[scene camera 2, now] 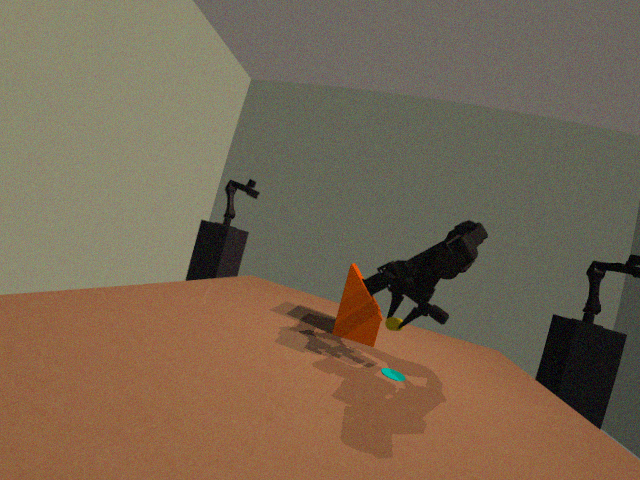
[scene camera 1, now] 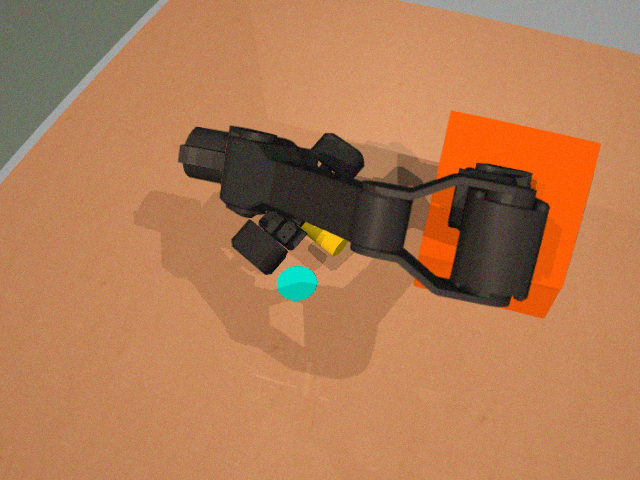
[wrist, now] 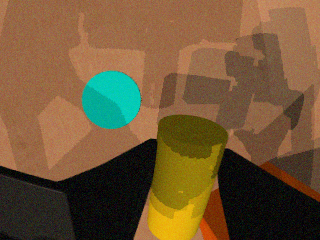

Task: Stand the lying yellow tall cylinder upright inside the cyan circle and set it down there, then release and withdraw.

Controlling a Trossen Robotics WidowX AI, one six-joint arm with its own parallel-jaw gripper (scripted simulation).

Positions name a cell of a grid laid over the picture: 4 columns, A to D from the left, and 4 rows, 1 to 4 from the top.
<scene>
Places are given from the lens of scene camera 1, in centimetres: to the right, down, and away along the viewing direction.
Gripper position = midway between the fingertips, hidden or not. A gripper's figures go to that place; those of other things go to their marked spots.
my gripper (scene camera 1: B2): -1, -2, 80
yellow tall cylinder (scene camera 1: C3): 2, 1, 77
cyan circle (scene camera 1: B3): -4, 6, 88
The marked spots on the yellow tall cylinder and the cyan circle are 14 cm apart.
</scene>
